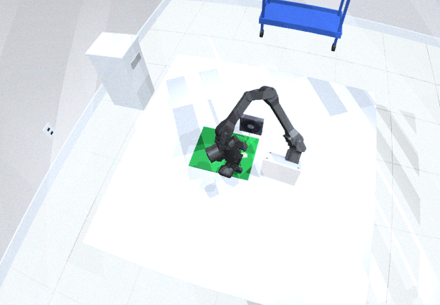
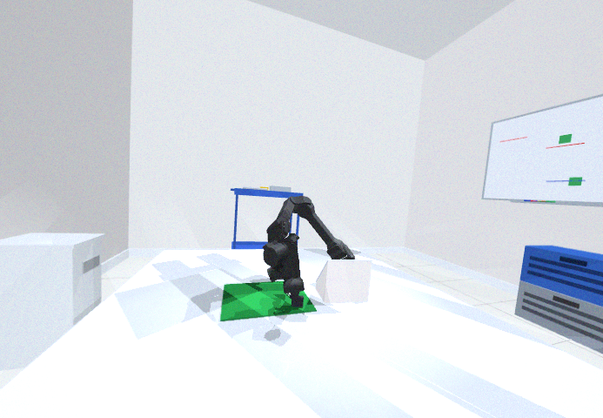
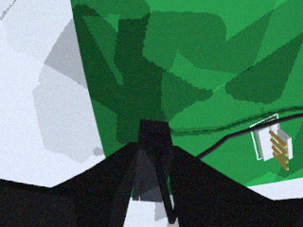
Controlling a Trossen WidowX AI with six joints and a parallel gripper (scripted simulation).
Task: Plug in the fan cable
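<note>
Now: gripper tip 9 cm to the left of the white four-pin header, 3 cm above it and 1 cm past it. Also, from my gripper tip: black fan plug (1 cm behind); black fan (24 cm to the right, 3 cm above, 1 cm ahead); green board (9 cm ahead, 7 cm to the right, 4 cm below).
</note>
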